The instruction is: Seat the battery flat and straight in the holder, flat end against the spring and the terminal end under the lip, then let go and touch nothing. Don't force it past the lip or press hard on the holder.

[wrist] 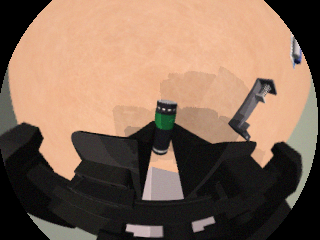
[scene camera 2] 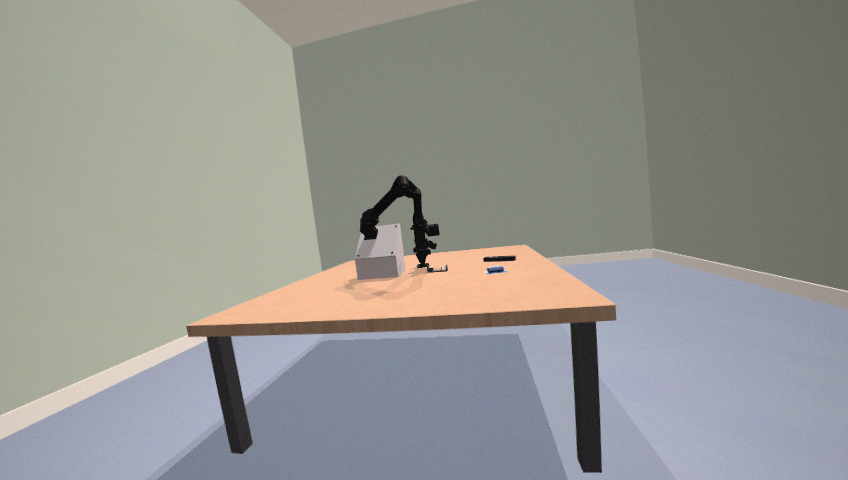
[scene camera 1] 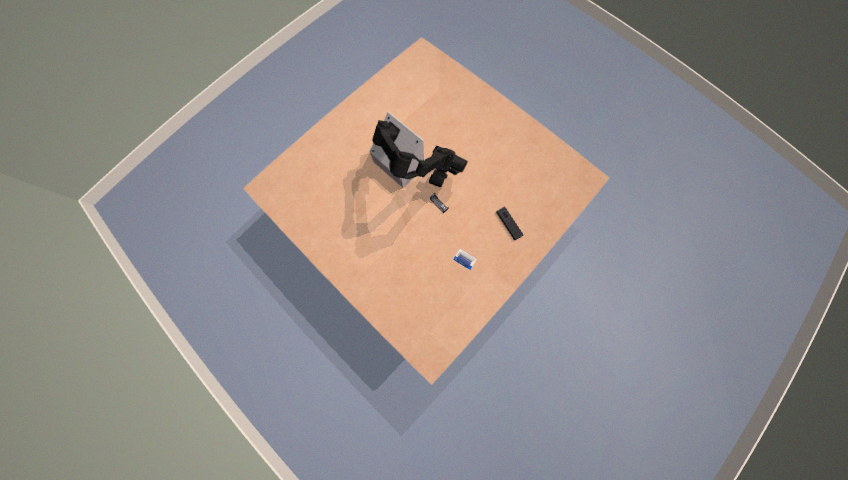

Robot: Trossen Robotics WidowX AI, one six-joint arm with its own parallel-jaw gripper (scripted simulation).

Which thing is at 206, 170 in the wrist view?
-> My gripper.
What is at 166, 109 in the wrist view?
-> A battery.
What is my gripper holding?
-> A battery.
